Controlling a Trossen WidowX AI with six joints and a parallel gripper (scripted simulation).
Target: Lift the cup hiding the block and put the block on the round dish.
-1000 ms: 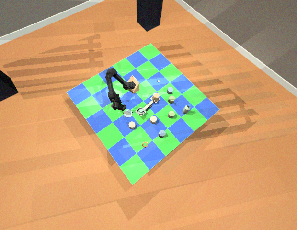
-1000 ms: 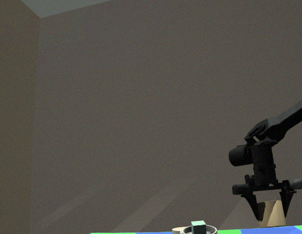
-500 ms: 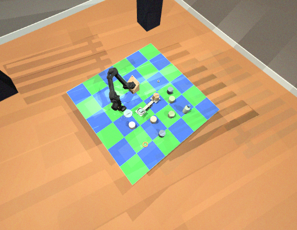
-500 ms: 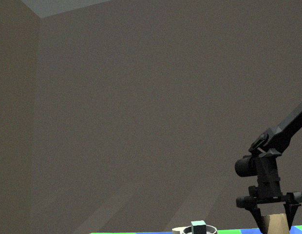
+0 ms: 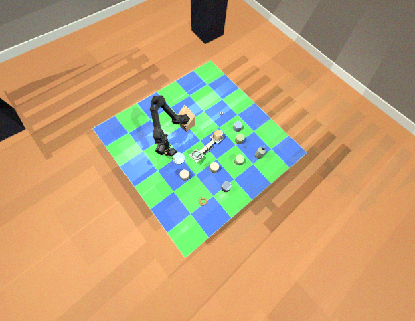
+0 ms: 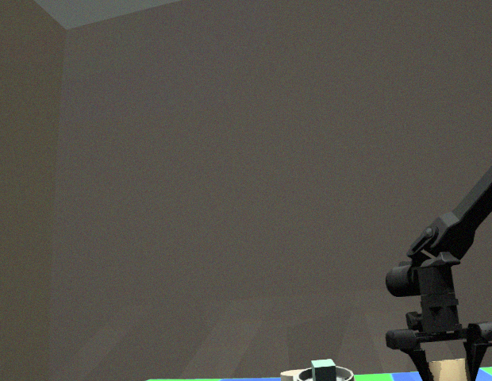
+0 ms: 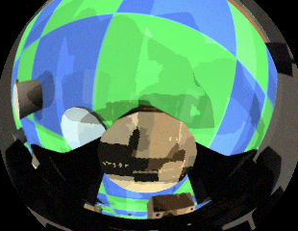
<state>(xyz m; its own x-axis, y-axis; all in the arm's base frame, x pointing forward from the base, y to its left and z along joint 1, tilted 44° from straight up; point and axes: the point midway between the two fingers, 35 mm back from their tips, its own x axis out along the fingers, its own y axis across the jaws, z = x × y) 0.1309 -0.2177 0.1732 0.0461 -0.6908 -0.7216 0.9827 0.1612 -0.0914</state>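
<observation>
My gripper tip is 2 cm to the left of the tan cup and 1 cm below it. From my gripper tip the other things lie so: pale green block 19 cm ahead, 16 cm to the left, 6 cm above; balance 28 cm to the left, 17 cm ahead, 1 cm above; white round dish 10 cm ahead, 4 cm to the left, 3 cm below.
</observation>
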